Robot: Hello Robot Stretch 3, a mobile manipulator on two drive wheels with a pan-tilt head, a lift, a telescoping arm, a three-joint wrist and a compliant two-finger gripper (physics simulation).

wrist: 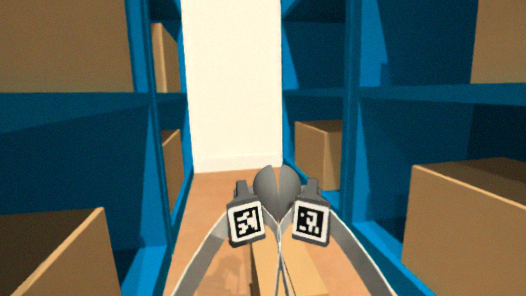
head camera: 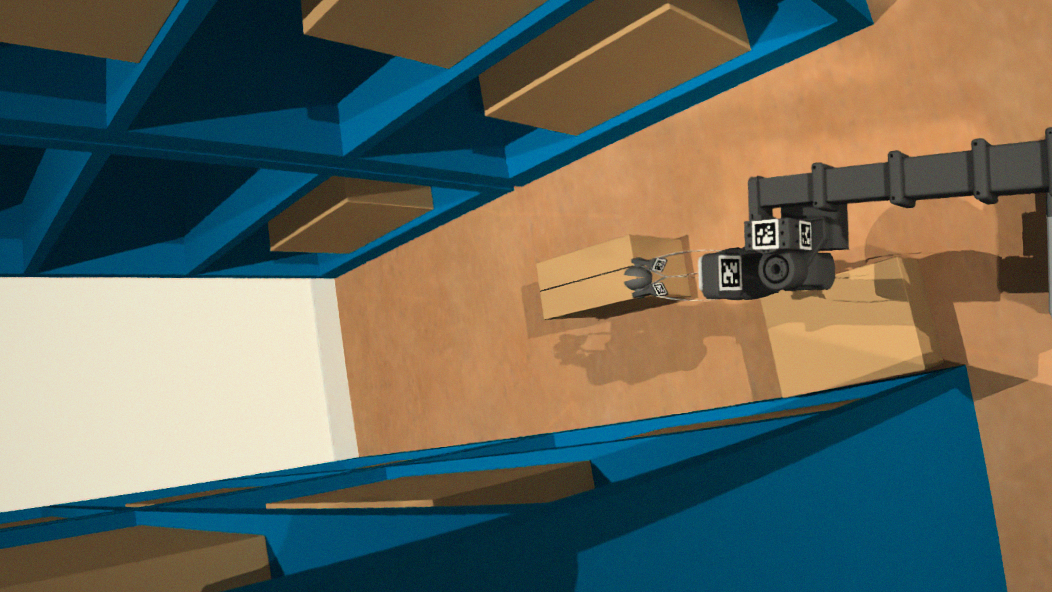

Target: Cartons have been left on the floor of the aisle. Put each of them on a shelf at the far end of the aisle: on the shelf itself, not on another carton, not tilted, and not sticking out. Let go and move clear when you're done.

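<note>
A narrow carton with a dark seam on top lies flat on the aisle floor. A larger carton lies on the floor beside the base of the lower rack in the head view, partly hidden by the wrist and in shadow. My gripper is shut, its fingertips almost touching with no carton between them. It points down the aisle and hangs in the air over the near end of the narrow carton. The larger carton does not show in the wrist view.
Blue racks line both sides: the right rack and left rack. Both hold cartons. A white wall closes the far end. The far right bay holds a carton low down; the bay above it looks empty.
</note>
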